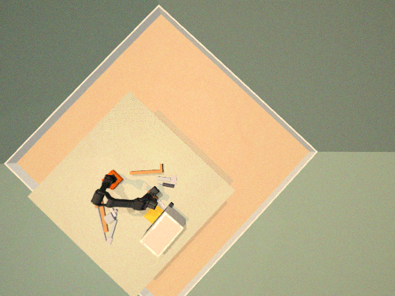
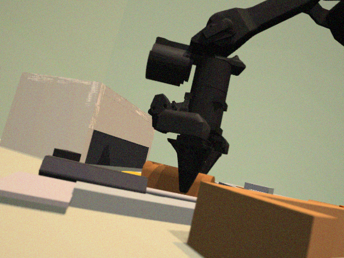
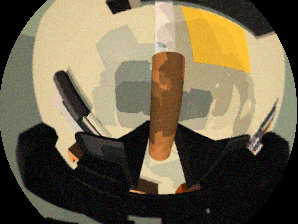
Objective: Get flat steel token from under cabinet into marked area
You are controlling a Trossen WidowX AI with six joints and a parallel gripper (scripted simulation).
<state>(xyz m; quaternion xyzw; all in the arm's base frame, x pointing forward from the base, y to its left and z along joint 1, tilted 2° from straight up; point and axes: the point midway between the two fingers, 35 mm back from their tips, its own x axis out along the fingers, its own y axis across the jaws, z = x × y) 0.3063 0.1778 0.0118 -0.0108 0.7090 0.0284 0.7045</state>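
The dark screwdriver lies 130 mm to the left of my gripper tip. Round my gripper tip: token (290 mm ahead, 40 mm to the right); then orange stick (110 mm behind, 450 mm to the right).
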